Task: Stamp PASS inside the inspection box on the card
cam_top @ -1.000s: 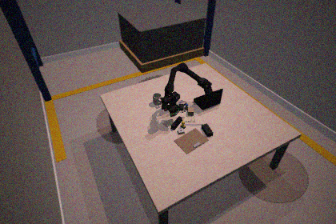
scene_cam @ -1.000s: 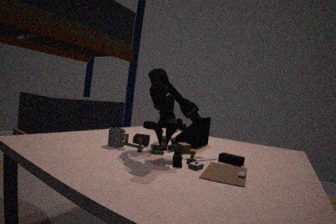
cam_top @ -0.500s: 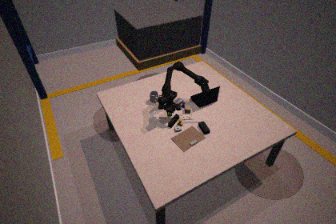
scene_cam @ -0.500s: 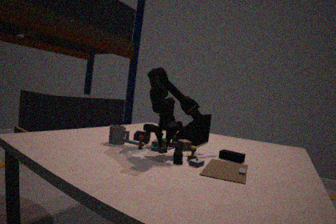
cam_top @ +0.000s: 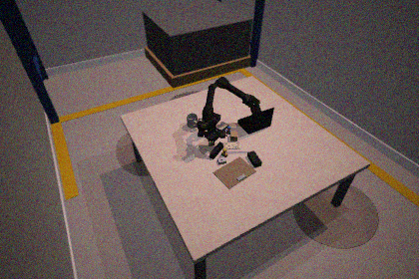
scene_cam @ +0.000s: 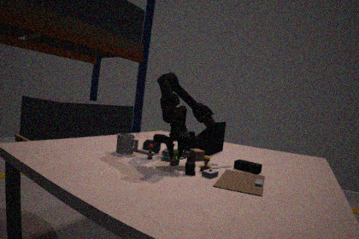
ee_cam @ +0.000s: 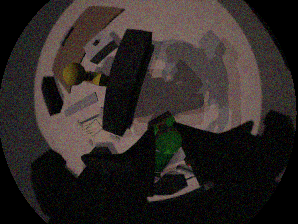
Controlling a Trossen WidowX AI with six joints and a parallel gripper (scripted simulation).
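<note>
Now: the green-knobbed stamp right at my gripper tip. Round my gripper tip: long dark block (1 cm ahead, 8 cm to the left, 1 cm below); then yellow-knobbed stamp (2 cm behind, 13 cm to the left, 1 cm below); then green-topped box (8 cm behind, 7 cm to the right, 2 cm below).
</note>
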